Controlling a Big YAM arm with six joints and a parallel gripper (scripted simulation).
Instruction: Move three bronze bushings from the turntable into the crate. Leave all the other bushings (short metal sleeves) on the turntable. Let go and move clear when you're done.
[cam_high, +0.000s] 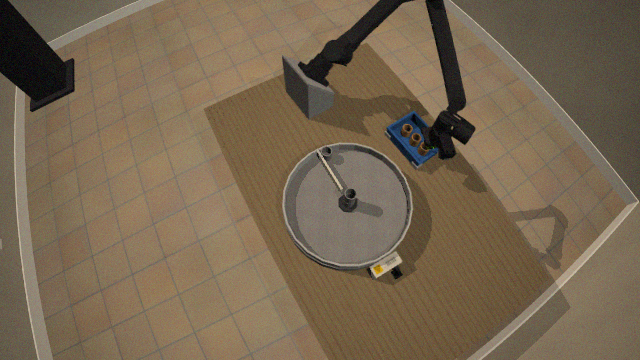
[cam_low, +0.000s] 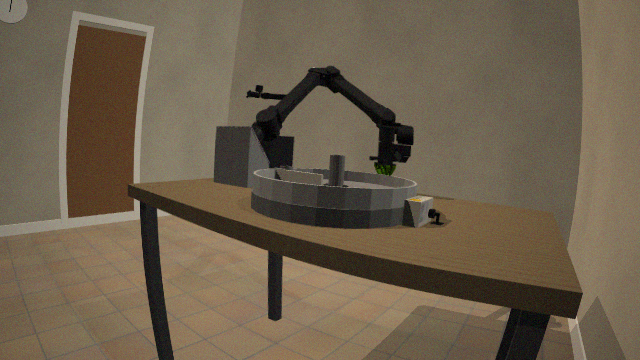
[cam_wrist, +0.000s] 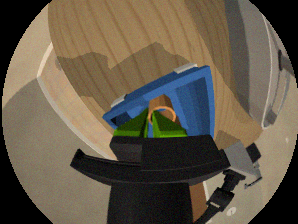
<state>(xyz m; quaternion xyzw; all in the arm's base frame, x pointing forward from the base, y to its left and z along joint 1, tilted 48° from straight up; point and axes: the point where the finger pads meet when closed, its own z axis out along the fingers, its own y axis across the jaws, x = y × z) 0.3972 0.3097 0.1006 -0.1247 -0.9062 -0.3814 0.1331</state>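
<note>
The blue crate lies 6 cm behind my hand, 2 cm to the right of it and 1 cm below it. The rest, counted from my hand: grey turntable: 6 cm ahead, 39 cm to the right, 2 cm above.
</note>
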